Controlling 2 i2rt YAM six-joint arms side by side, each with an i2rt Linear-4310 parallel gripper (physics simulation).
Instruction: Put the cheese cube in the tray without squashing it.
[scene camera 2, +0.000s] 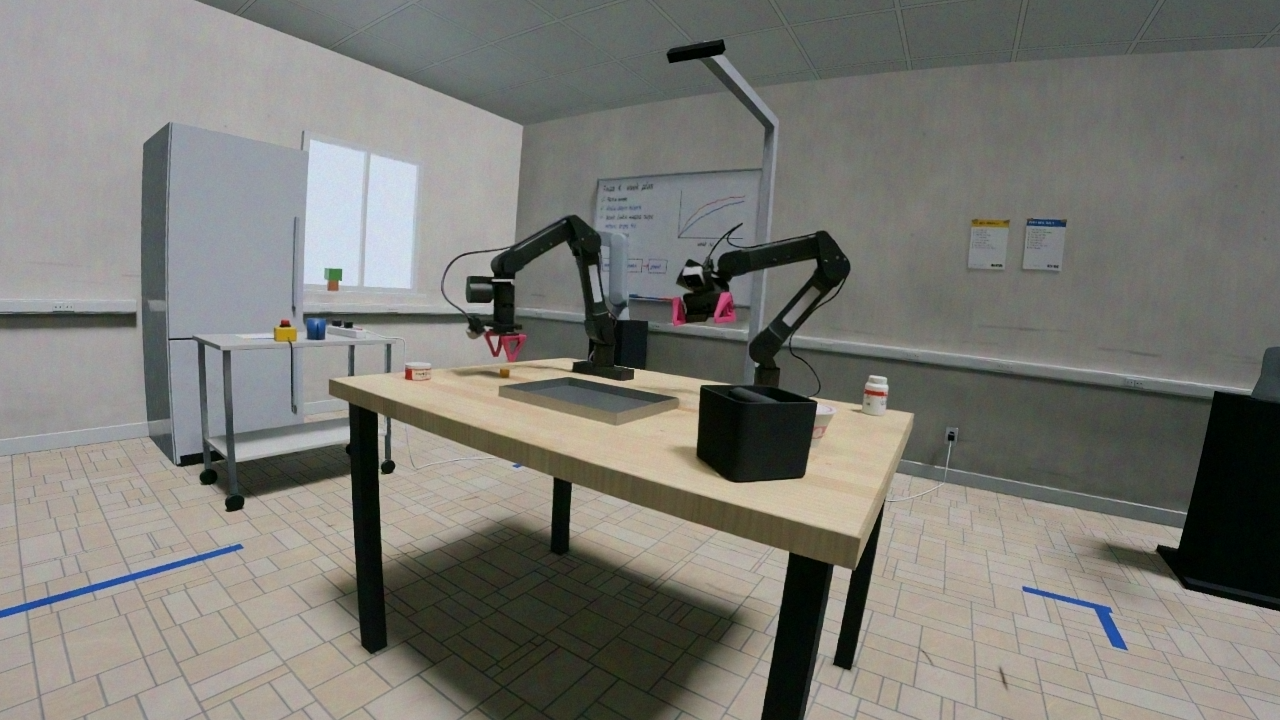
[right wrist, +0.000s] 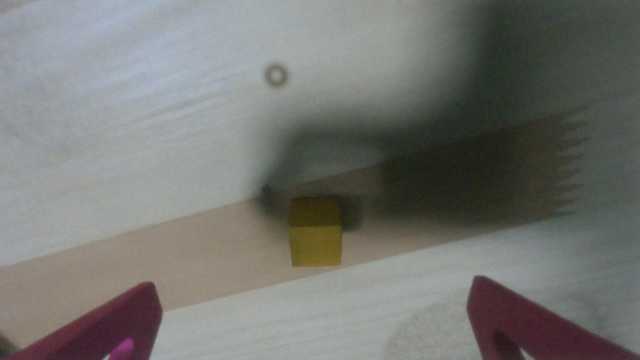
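Observation:
The small yellow cheese cube (scene camera 2: 503, 372) (right wrist: 315, 232) stands on the table at its back left in scene camera 2. My right gripper (scene camera 2: 505, 357) (right wrist: 315, 293) is open and points down just above the cube, with its pink fingers wide apart. In the right wrist view the cube shows centred between the two fingers and a little above their tips, not touching them. The shallow grey tray (scene camera 2: 586, 409) lies on the table to the right of the cube. My left gripper (scene camera 2: 704, 319) is open, raised above the back of the table, right of the tray.
A black bin (scene camera 2: 751, 440) stands at the table's (scene camera 2: 572, 454) front right, with a bowl (scene camera 2: 822, 419) partly hidden behind it. A white bottle (scene camera 2: 875, 394) stands at the right back corner. A small red and white tub (scene camera 2: 418, 370) stands left of the cube.

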